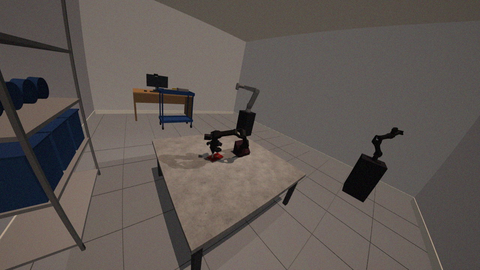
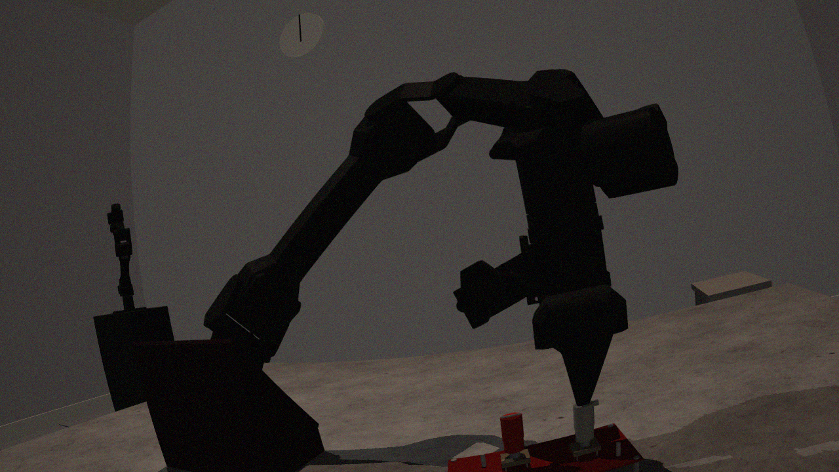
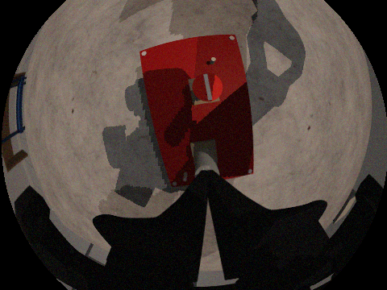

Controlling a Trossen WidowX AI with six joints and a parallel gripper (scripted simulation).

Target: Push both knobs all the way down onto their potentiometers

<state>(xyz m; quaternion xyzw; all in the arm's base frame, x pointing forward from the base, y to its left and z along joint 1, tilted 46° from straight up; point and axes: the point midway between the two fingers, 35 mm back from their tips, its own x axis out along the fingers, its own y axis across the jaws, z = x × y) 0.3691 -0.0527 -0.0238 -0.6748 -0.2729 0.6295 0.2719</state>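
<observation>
The grey knob is 10 mm below my gripper tip. The rest, counted from my gripper tip: red knob (60 mm behind, 10 mm below).
</observation>
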